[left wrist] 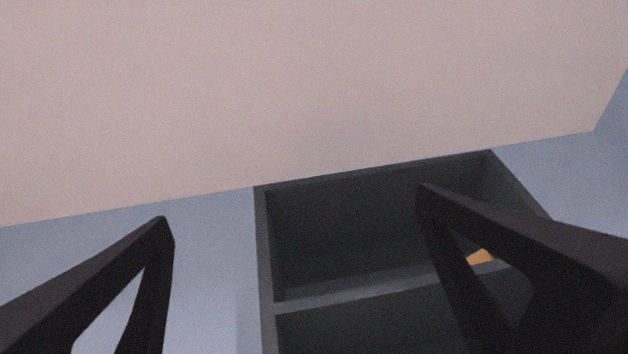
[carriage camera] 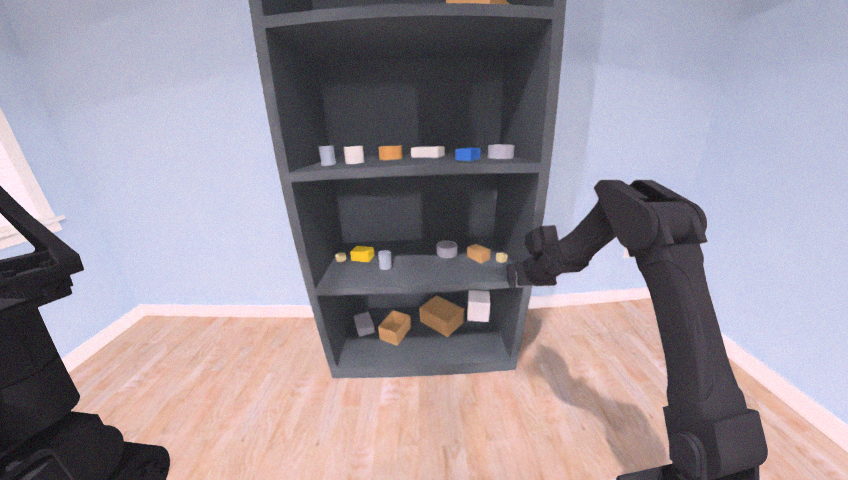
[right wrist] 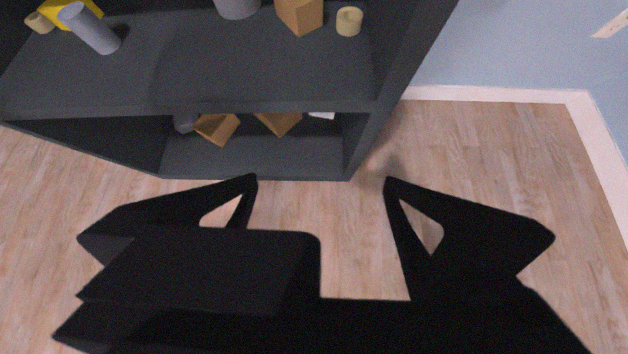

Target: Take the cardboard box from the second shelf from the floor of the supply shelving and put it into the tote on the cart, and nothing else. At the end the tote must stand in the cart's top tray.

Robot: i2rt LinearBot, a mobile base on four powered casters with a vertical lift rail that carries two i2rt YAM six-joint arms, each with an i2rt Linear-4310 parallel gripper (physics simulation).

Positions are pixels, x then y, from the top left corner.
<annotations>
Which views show my right gripper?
The carriage camera view and the right wrist view only.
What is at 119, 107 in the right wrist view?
A dark grey supply shelving.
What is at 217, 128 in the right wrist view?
A cardboard box.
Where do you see a cardboard box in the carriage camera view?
395, 326
</annotations>
